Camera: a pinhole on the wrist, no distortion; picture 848 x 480 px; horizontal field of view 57.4 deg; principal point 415.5 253.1 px. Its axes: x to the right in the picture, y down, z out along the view. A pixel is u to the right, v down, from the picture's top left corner.
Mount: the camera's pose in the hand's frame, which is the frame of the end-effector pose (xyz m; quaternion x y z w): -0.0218 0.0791 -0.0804 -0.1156 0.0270 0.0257 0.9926
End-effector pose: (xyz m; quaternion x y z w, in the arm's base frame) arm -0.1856 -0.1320 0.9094 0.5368 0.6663 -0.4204 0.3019
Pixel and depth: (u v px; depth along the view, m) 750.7 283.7 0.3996
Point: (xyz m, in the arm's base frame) -0.0523 -0.3005 0.5829
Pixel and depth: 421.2 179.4 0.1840
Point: -0.0866 -0.2201 0.8463
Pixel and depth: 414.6 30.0 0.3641
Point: -0.1411 -0.3902 0.7559
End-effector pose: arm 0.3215 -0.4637 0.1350 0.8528 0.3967 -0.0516 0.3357
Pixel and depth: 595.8 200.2 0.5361
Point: 0.6118 -0.7304 -0.1589
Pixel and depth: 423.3 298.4 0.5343
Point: 0.5691 -0.8309 -0.0755
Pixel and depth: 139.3 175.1 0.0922
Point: 0.3540 -0.5451 0.1902
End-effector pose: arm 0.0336 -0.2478 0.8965 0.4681 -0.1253 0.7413 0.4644
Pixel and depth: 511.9 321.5 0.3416
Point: 0.0164 -0.4796 1.1005
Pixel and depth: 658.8 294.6 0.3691
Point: 0.0213 -0.4518 1.1744
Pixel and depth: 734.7 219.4 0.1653
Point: -0.0199 -0.3259 1.0101
